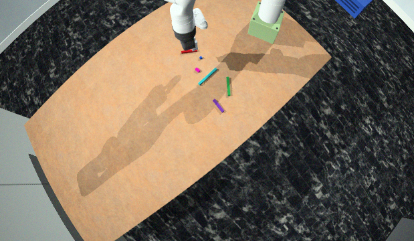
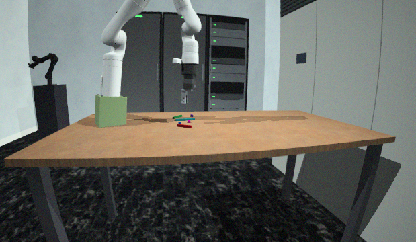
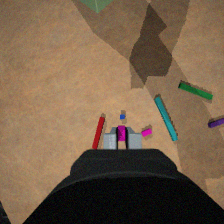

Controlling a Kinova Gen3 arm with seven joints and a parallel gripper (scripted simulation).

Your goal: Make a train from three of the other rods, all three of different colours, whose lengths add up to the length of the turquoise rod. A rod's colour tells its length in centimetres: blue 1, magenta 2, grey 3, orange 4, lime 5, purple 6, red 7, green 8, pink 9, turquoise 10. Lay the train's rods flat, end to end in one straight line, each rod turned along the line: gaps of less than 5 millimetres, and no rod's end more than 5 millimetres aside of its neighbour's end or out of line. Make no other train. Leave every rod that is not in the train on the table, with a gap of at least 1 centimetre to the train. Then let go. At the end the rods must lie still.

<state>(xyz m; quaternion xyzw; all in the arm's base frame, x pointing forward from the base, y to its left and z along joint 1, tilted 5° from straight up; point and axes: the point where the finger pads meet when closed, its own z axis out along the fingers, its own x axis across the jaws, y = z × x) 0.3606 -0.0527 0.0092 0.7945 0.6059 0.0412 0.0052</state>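
The blue rod lies 11 cm below my hand, 2 cm behind it and 1 cm to the left of it. The rest, counted from my hand: turquoise rod 11 cm below, 10 cm to the left, 1 cm ahead; red rod 11 cm below, 5 cm to the right; green rod 18 cm to the left, 11 cm below, 3 cm behind.
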